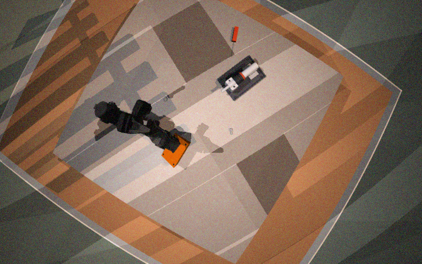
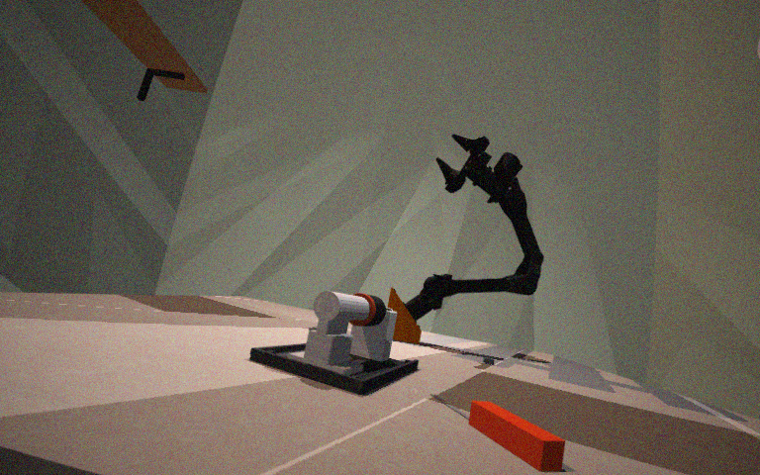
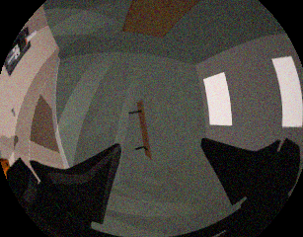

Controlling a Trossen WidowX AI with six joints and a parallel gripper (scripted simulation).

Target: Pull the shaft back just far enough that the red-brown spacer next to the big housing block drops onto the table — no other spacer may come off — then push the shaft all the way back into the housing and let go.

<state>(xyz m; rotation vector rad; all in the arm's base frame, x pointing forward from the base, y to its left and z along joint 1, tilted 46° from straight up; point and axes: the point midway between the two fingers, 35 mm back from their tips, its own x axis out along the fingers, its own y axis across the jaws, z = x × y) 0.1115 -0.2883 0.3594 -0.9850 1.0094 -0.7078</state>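
Right now the light shaft is 48 cm below my gripper tip, 40 cm ahead of it and 7 cm to the right of it. From my gripper tip the other things lie so: small grey piece: 55 cm below, 21 cm to the right, 18 cm ahead; then dark spacer: 48 cm below, 42 cm ahead, 7 cm to the right; then red-brown spacer: 48 cm below, 43 cm ahead, 8 cm to the right.
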